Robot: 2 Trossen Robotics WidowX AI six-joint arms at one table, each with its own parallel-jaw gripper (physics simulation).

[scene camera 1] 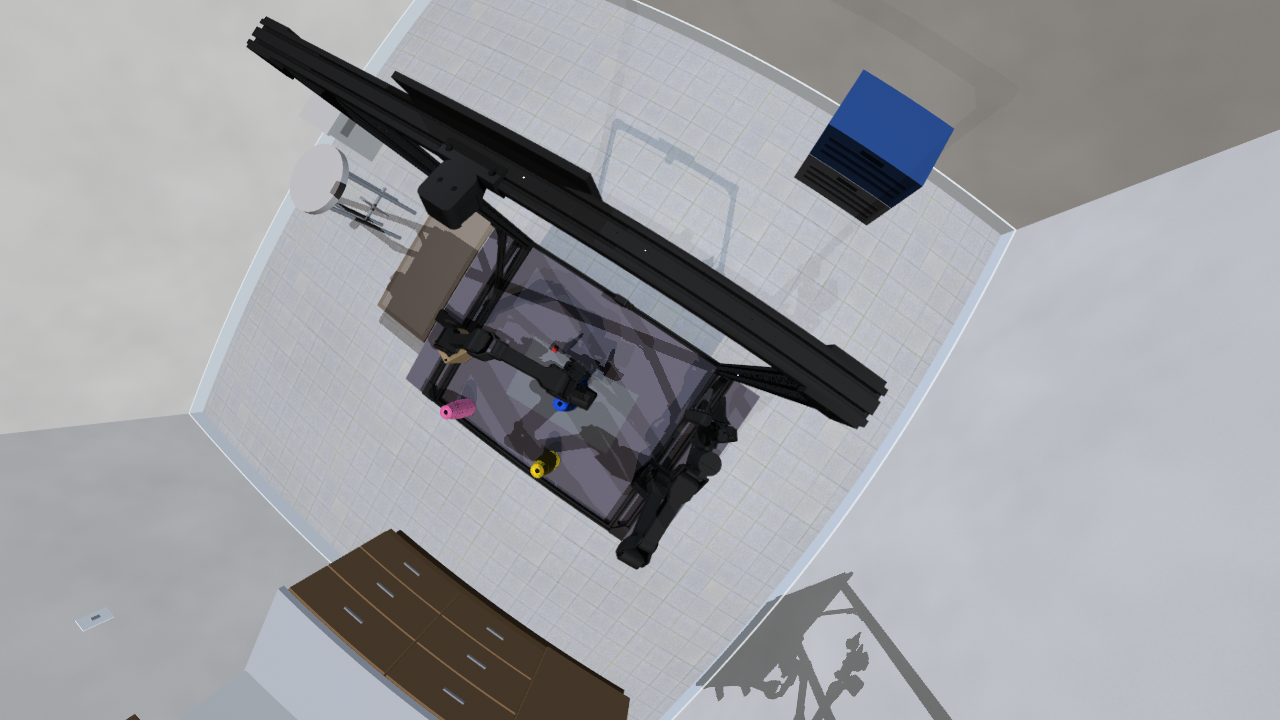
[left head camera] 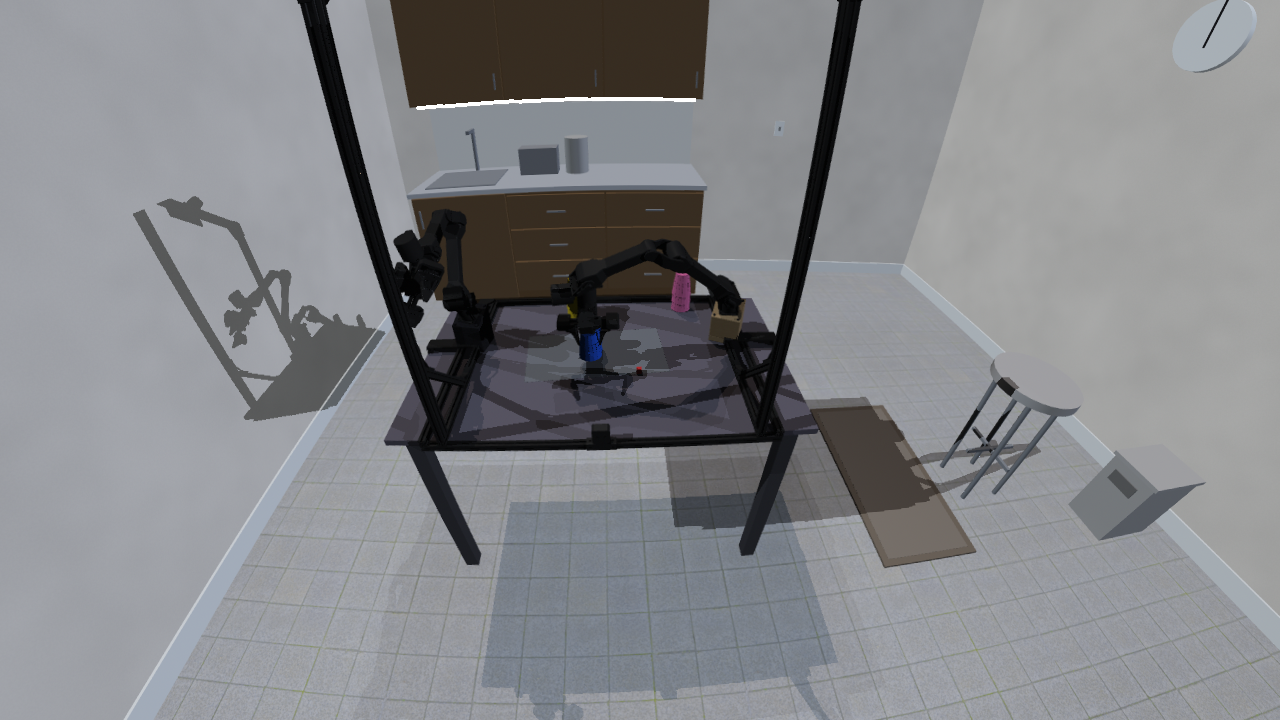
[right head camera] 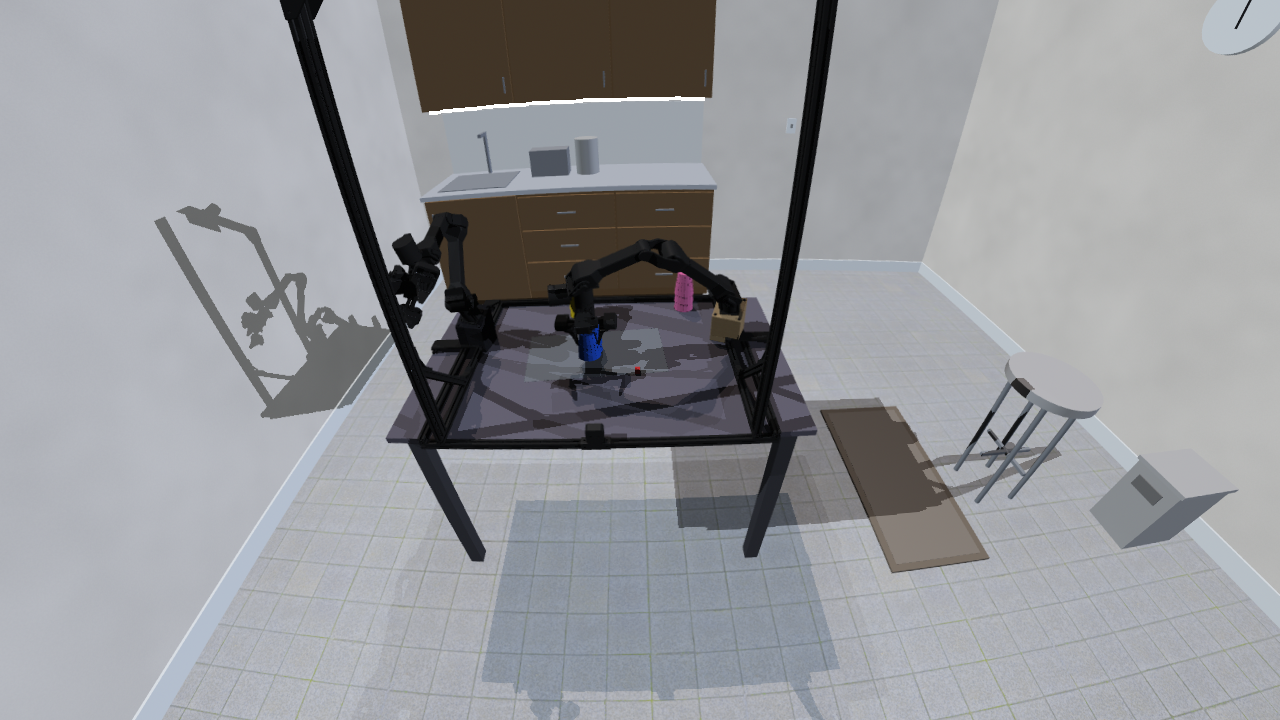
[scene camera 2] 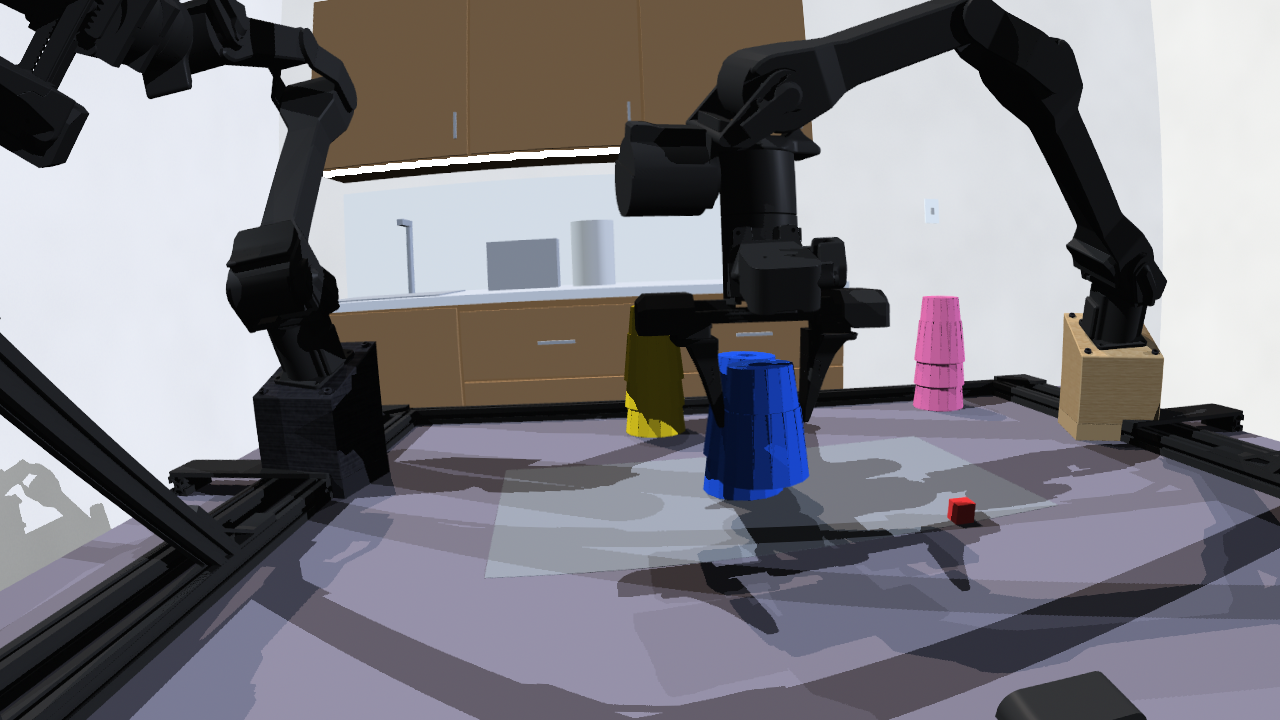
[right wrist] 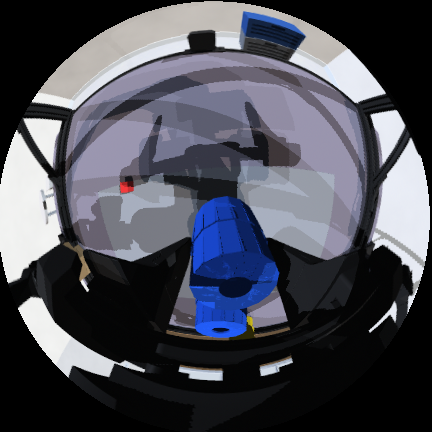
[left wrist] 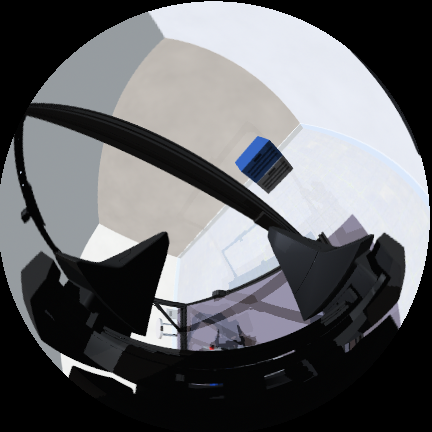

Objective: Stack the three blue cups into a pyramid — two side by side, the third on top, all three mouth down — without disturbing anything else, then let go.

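Seen in the pictures: left gripper, fingertip midpoint: (scene camera 1: 718, 392) (left head camera: 419, 314) (right head camera: 415, 315) (left wrist: 219, 234); right gripper, fingertip midpoint: (left head camera: 589, 344) (right head camera: 588, 344) (scene camera 2: 763, 424) (right wrist: 228, 242); left arm's base at its link origin: (scene camera 1: 650, 485) (left head camera: 469, 314) (right head camera: 472, 315) (scene camera 2: 314, 368); right arm's base at its link origin: (scene camera 1: 450, 345) (left head camera: 728, 307) (right head camera: 729, 307) (scene camera 2: 1111, 333).
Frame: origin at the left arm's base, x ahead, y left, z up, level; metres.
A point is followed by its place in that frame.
Note:
My right gripper (scene camera 2: 763, 420) @(x 0.432, y 0.014, z -0.040 m) (right wrist: 228, 242) @(x 0.432, y 0.014, z -0.040 m) is shut on a blue cup (scene camera 2: 778, 440) @(x 0.446, y -0.010, z -0.046 m) (right wrist: 225, 250) @(x 0.444, y -0.003, z 0.004 m), held mouth down near the middle of the table, apparently slightly above it. Another blue cup (scene camera 2: 715, 476) @(x 0.384, y 0.063, z -0.099 m) (right wrist: 219, 318) (scene camera 1: 561, 403) stands mouth down behind it and to its left in scene camera 2, largely hidden there. Whether the two touch is unclear. I cannot pick out the third blue cup separately; it may be nested or hidden. My left gripper (left wrist: 219, 234) @(x 0.160, y -0.358, z 0.237 m) is open and empty, high at the far left of scene camera 2, away from the cups.
A yellow cup stack (scene camera 2: 653, 394) (scene camera 1: 544, 464) stands behind the blue cups. A pink cup stack (scene camera 2: 939, 353) @(x 0.622, y 0.424, z -0.039 m) (scene camera 1: 457, 409) @(x 0.617, y 0.431, z 0.000 m) stands at the back right in scene camera 2. A small red cube (scene camera 2: 961, 511) @(x 0.590, y 0.013, z -0.107 m) (right wrist: 126, 186) @(x 0.585, y 0.020, z -0.102 m) lies by the edge of a pale mat (scene camera 2: 537, 546) @(x 0.280, y -0.075, z -0.117 m).

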